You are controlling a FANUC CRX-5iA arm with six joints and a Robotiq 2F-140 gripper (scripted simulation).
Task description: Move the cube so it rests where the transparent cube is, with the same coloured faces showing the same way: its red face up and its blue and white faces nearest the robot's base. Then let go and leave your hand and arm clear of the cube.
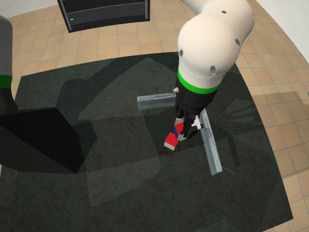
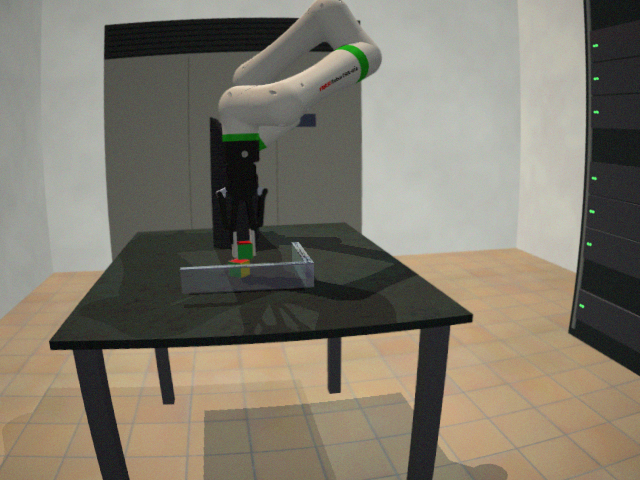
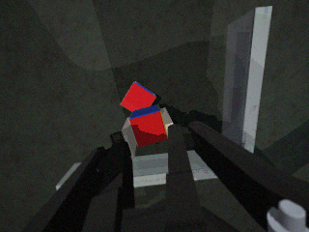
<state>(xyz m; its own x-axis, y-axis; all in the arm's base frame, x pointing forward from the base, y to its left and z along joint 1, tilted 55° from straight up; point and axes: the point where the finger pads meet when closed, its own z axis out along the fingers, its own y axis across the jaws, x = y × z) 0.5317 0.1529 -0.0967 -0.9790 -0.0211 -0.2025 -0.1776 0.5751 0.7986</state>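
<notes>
Now: the transparent cube 3 cm behind my hand, 1 cm to the right of it and 7 cm below it. Round my hand: long wall 10 cm ahead, 5 cm below.
</notes>
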